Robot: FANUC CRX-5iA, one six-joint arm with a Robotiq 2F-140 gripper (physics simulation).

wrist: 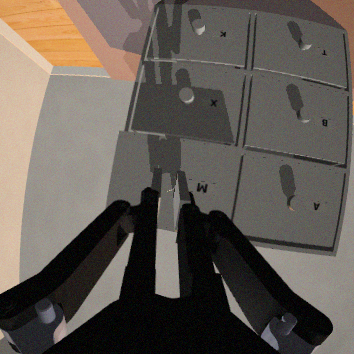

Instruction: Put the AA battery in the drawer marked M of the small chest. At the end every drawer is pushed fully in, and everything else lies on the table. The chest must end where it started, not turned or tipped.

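Frame: origin at the arm's base, x ahead, y left, z up, level; millimetres.
Where they show: gripper, fingertip midpoint: [167, 181].
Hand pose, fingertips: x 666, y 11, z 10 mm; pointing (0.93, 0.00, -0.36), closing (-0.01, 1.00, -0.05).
Observation:
After its pixels a point has its place.
The small grey chest [300, 249] @(x 673, y 191, z 67 mm) shows its front, with lettered drawers. The front of drawer M [215, 162] @(x 667, y 58, z -18 mm), at the lower left, stands forward of its neighbours, so the drawer is partly out. My gripper [167, 181] @(x 666, y 12, z 10 mm) is shut on the knob of drawer M; the fingers hide most of the knob. Drawer X [205, 122] @(x 710, y 49, z -72 mm) above it, drawer A [315, 222] @(x 670, y 204, z 30 mm) beside it and drawer B [327, 142] @(x 669, y 206, z -73 mm) look pushed in. The AA battery does not show in this view, and the inside of drawer M is hidden.
Drawers K [227, 50] @(x 705, y 64, z -181 mm) and T [327, 67] @(x 670, y 205, z -184 mm) are at the top of the view, and look pushed in. Round knobs stick out from the other drawer fronts. A grey surface [70, 130] lies left of the chest, with a pale beige area [15, 125] and orange wood [42, 32] beyond.

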